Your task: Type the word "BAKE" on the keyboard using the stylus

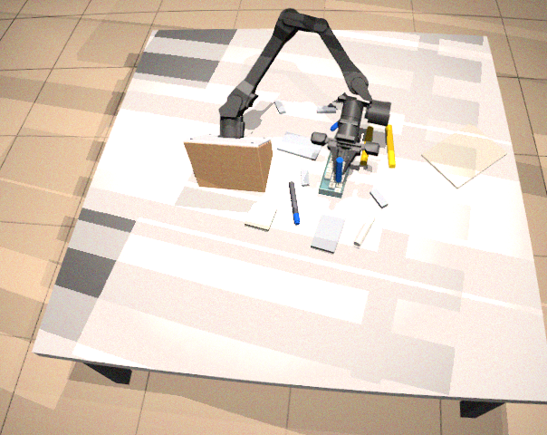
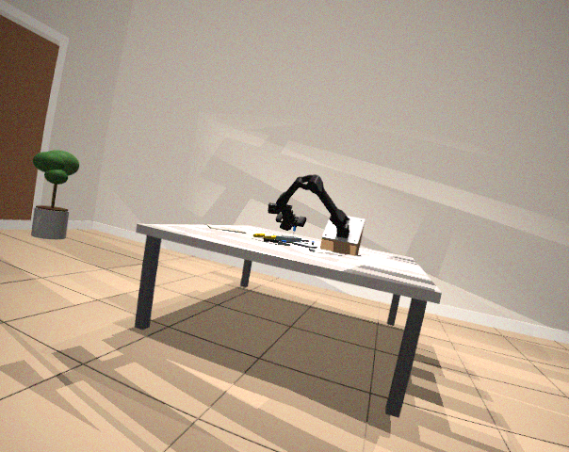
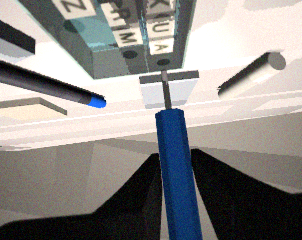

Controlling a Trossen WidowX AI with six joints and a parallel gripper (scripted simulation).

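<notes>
My gripper tip is now 100 mm past the grey block, 40 mm to the right of it and 80 mm above it. From my gripper tip the other things lie so: cream pad (210 mm behind, 100 mm to the right, 80 mm below); blue stylus (10 mm below); white cylinder (80 mm ahead, 120 mm to the right, 80 mm below).
</notes>
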